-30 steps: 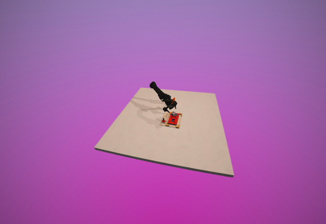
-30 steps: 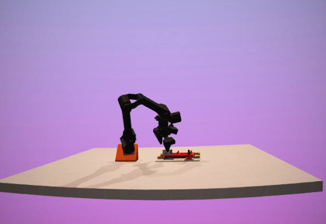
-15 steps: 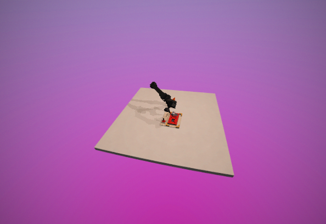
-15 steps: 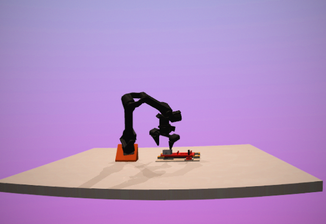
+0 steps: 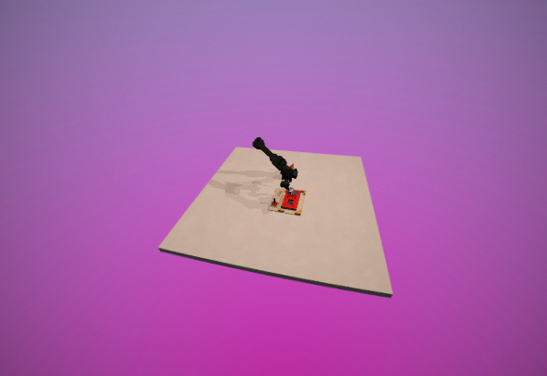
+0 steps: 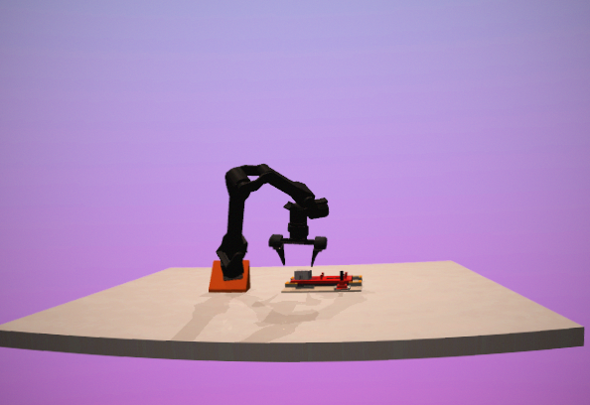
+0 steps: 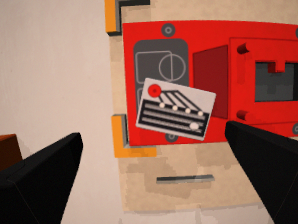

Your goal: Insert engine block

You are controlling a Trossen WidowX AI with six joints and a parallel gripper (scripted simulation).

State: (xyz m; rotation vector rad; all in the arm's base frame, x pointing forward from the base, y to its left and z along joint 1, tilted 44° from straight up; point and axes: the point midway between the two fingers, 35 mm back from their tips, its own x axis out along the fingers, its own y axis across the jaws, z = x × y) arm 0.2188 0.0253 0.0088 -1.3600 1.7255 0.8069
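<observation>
Now: the grey engine block 10 mm ahead of my gripper tip and 30 mm below it.
</observation>
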